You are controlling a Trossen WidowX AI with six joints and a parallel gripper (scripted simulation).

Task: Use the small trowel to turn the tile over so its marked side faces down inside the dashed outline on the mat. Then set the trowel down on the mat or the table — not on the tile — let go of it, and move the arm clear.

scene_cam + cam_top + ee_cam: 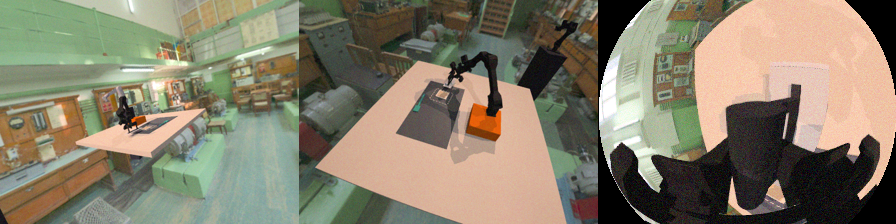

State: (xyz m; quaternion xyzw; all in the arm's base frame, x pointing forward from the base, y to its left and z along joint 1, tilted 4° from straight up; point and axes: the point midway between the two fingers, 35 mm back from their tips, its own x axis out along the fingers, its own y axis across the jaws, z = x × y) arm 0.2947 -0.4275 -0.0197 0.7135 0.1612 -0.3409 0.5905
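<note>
My gripper tip is now 21 cm short of the teal trowel, 35 cm to the right of it and 8 cm above it. The rest, counted from my gripper tip: dark grey mat: 7 cm ahead, 35 cm to the left, 10 cm below; then tile: 4 cm ahead, 20 cm to the left, 8 cm below.
</note>
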